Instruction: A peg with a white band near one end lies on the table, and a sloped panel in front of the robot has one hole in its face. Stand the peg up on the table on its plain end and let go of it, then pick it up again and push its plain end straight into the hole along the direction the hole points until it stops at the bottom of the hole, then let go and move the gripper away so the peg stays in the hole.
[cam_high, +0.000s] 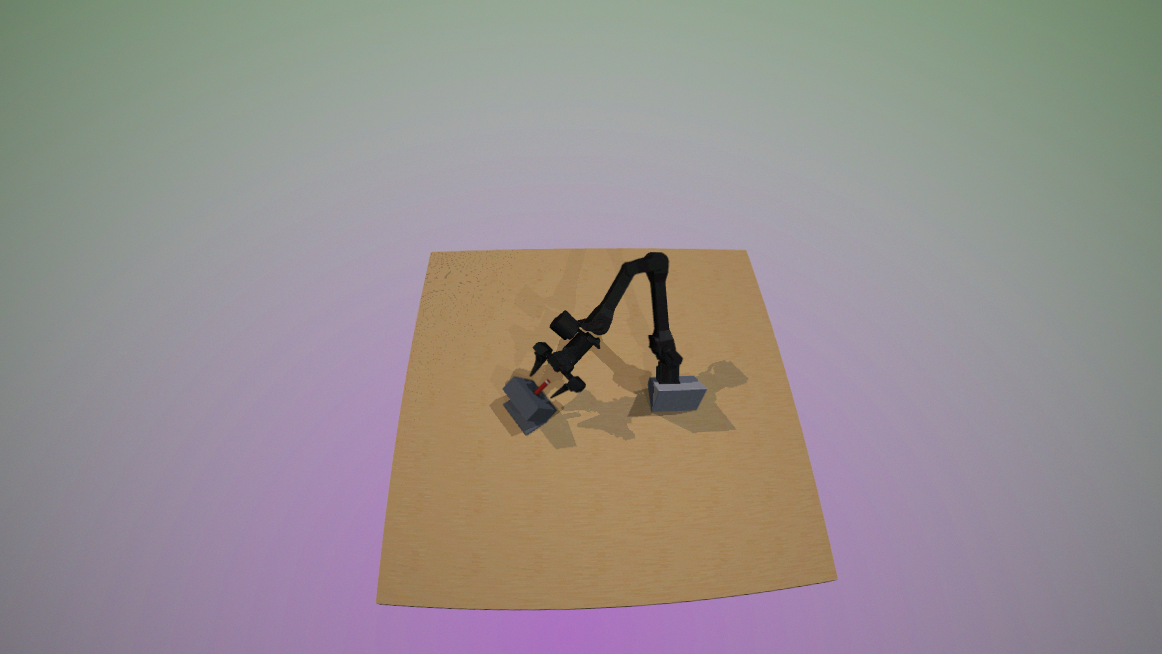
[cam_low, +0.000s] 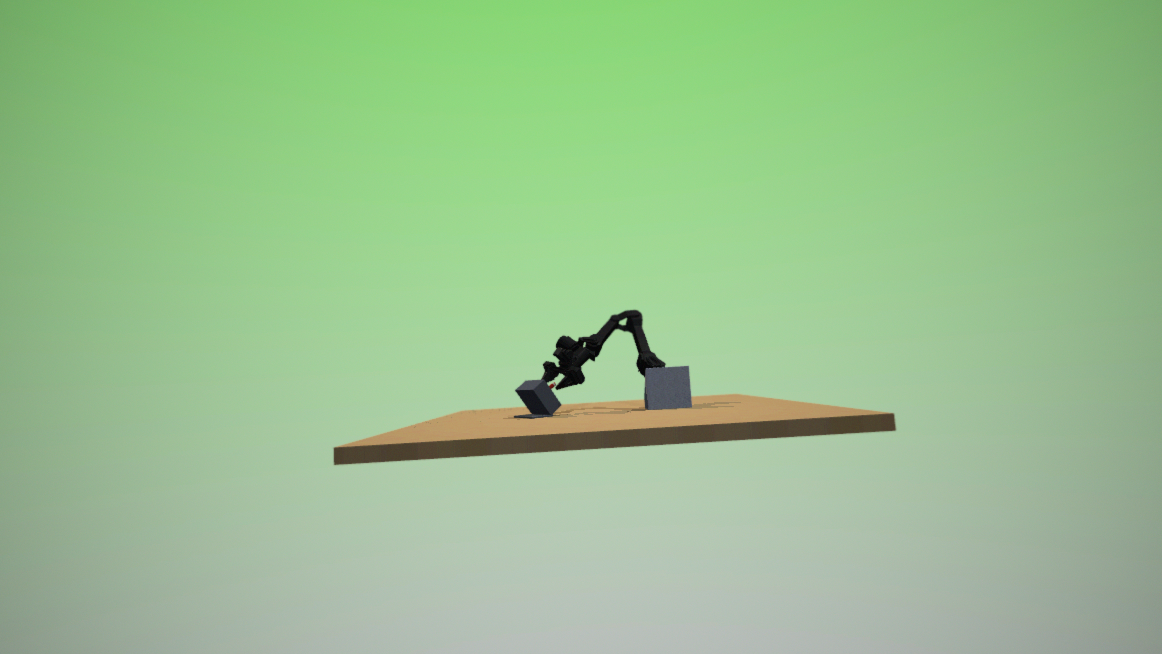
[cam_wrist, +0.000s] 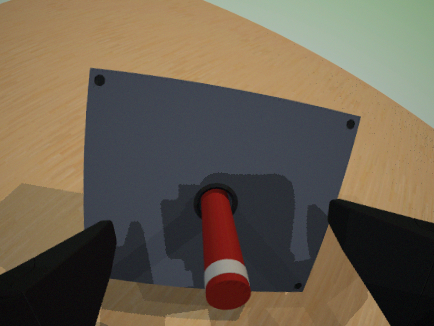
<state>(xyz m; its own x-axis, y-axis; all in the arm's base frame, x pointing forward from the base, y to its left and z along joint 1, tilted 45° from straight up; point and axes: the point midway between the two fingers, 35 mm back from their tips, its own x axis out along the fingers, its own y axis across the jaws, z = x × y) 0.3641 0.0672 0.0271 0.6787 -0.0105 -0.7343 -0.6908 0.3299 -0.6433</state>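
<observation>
Now: the red peg 10 mm to the right of my gripper tip and 10 mm behind it. Round my gripper tip: grey sloped panel 30 mm to the left, 30 mm below, 30 mm ahead.
</observation>
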